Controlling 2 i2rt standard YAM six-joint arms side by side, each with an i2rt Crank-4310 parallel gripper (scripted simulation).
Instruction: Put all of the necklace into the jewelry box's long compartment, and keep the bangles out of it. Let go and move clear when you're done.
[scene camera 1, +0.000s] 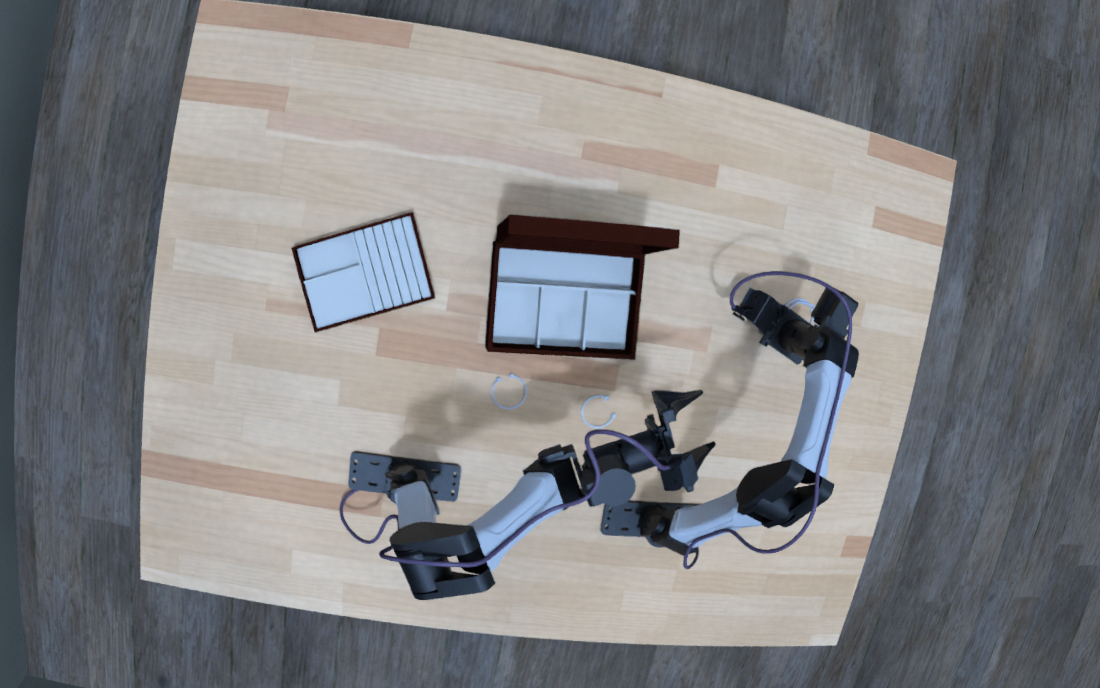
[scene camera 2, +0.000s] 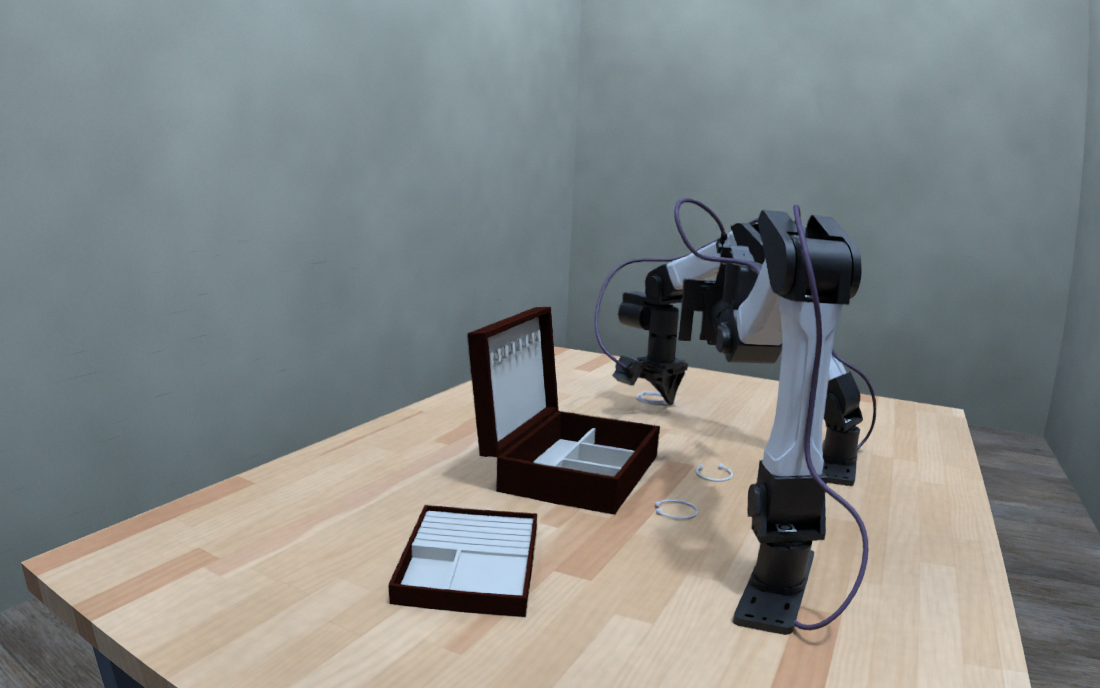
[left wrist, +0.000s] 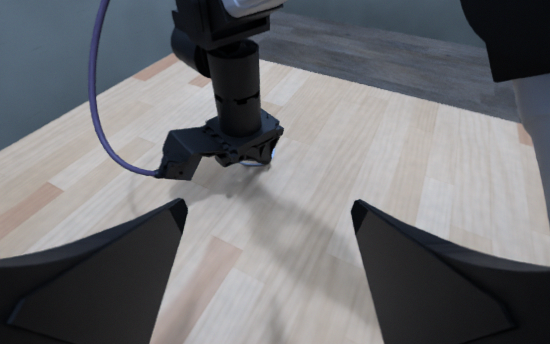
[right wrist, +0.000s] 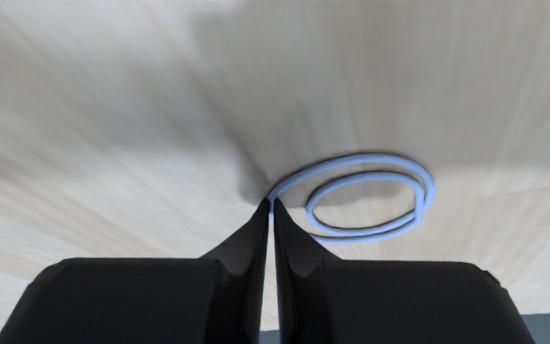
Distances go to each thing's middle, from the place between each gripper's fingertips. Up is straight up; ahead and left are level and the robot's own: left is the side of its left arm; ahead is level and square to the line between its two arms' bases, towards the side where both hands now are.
Right now my right hand (scene camera 2: 670, 404) is 440 mm to the right of the jewelry box (scene camera 2: 518, 393) and 110 mm below it. Also, from my right hand: divided tray (scene camera 2: 491, 548): 780 mm to the left, 50 mm behind.
Now: the jewelry box 14 cm ahead of my left hand (scene camera 2: 710, 326), 23 cm to the left of it and 10 cm below it. Round my left hand: divided tray 9 cm ahead, 57 cm to the left, 21 cm below.
